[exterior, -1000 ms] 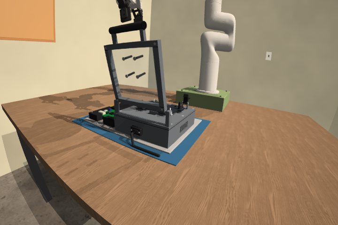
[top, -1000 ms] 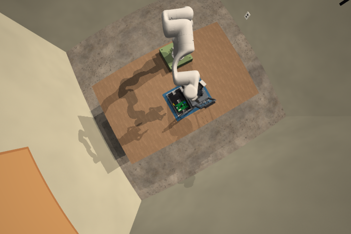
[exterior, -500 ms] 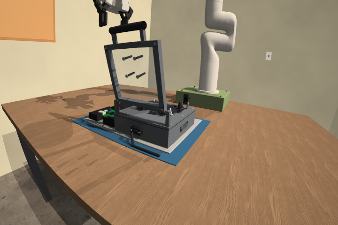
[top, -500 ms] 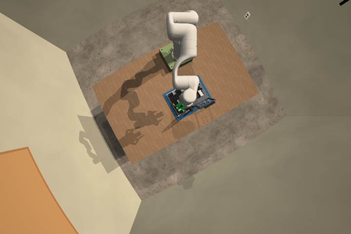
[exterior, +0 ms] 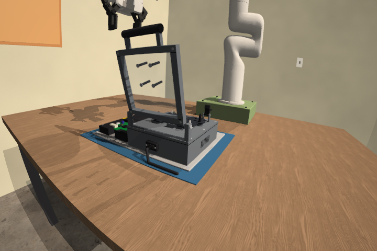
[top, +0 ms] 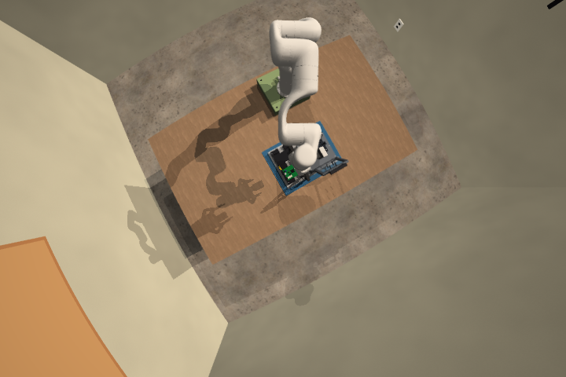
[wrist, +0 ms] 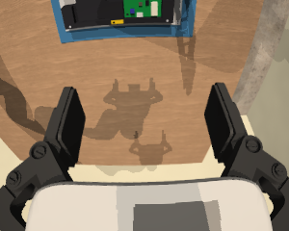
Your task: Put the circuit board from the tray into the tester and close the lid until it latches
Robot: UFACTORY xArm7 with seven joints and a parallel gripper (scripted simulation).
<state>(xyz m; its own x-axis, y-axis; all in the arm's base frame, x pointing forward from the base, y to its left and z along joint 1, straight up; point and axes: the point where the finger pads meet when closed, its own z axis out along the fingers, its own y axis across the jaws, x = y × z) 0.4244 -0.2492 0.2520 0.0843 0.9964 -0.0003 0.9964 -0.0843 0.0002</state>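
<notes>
Right now my hand is 30 cm above the green circuit board. Round my hand: latch hook (24 cm to the left, 23 cm below, 8 cm behind); then tester lid (16 cm to the left, 13 cm below, 10 cm ahead).
</notes>
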